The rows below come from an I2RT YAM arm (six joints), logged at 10 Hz.
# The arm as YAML. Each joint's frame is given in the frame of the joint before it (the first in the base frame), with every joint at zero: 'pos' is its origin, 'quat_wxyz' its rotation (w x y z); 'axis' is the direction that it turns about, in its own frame. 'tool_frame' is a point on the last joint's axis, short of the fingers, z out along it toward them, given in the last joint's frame.
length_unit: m
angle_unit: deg
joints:
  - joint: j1
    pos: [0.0, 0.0, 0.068]
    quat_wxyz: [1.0, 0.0, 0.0, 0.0]
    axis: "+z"
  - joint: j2
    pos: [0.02, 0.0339, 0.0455]
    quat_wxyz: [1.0, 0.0, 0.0, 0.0]
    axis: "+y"
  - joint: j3
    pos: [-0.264, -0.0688, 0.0]
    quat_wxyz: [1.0, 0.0, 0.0, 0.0]
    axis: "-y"
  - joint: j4
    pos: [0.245, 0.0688, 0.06]
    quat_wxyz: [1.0, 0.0, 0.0, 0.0]
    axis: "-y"
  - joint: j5
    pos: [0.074, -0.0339, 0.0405]
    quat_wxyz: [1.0, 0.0, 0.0, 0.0]
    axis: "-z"
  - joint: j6
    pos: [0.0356, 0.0, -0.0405]
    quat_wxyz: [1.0, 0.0, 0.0, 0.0]
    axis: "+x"
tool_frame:
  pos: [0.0, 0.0, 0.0]
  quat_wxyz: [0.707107, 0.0, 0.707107, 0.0]
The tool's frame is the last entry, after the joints.
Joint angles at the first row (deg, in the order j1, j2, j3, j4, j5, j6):
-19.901 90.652 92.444 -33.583 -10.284 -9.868
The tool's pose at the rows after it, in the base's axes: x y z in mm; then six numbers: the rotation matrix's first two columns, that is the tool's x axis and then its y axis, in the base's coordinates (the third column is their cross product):
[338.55 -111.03 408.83 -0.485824 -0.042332 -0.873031 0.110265 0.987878 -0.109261]
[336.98 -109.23 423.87 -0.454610 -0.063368 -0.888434 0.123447 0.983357 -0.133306]
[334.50 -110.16 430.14 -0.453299 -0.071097 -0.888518 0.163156 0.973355 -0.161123]
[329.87 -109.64 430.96 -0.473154 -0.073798 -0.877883 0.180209 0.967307 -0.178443]
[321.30 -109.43 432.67 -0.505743 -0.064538 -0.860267 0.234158 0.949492 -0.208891]
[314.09 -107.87 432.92 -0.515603 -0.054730 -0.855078 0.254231 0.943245 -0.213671]
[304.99 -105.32 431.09 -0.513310 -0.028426 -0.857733 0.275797 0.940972 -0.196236]
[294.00 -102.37 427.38 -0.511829 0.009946 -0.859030 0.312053 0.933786 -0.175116]
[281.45 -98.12 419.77 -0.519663 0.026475 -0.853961 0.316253 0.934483 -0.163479]
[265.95 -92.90 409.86 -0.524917 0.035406 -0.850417 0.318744 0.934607 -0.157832]
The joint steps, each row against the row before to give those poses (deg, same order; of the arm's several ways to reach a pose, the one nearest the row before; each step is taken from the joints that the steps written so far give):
0.939 -0.109 3.738 -0.743 2.207 -1.662
0.306 -0.023 2.643 -0.240 1.137 -0.415
0.001 -0.153 1.093 -0.503 2.710 -0.350
0.000 -0.611 -0.020 -1.487 1.596 -0.502
-0.001 -1.137 -0.133 -2.316 4.087 -0.088
0.000 -1.355 -1.026 -0.831 1.333 0.350
-0.020 -2.099 -2.317 0.022 0.613 1.487
0.021 -2.557 -2.995 0.001 1.355 2.141
0.000 -3.124 -4.107 0.130 -0.022 0.765
0.000 -4.001 -5.247 0.720 0.022 0.394

